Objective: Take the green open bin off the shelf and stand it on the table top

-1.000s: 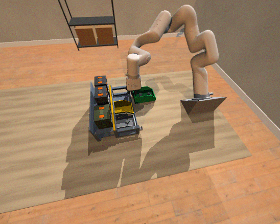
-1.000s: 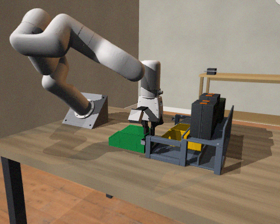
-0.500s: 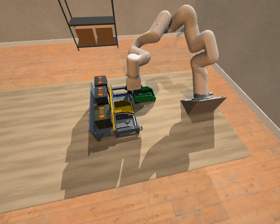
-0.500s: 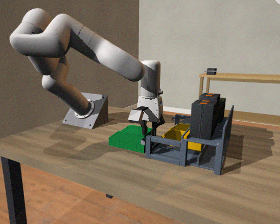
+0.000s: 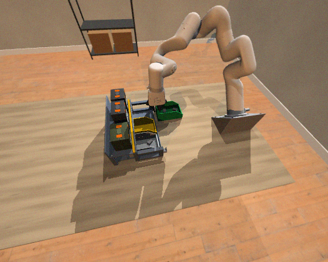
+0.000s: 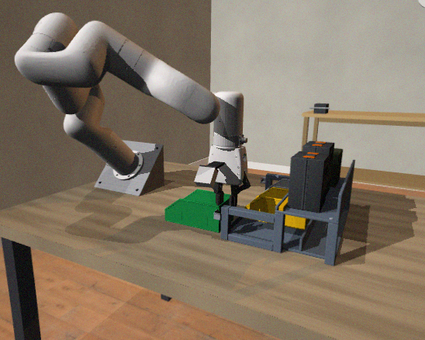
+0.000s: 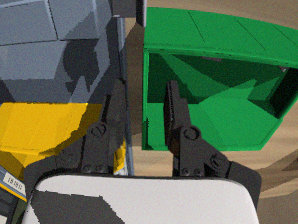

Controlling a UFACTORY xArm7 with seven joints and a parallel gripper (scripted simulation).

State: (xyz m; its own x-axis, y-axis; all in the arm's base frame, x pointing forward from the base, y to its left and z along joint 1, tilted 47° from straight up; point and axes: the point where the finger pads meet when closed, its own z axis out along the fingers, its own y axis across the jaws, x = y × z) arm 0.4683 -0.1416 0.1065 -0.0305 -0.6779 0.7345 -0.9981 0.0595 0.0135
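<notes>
My hand is 80 mm past the green open bin and 40 mm above it. The rest, counted from my hand: yellow bin 120 mm ahead, 110 mm to the left, 30 mm below; then grey bin 220 mm to the left, 130 mm ahead, 30 mm below.
</notes>
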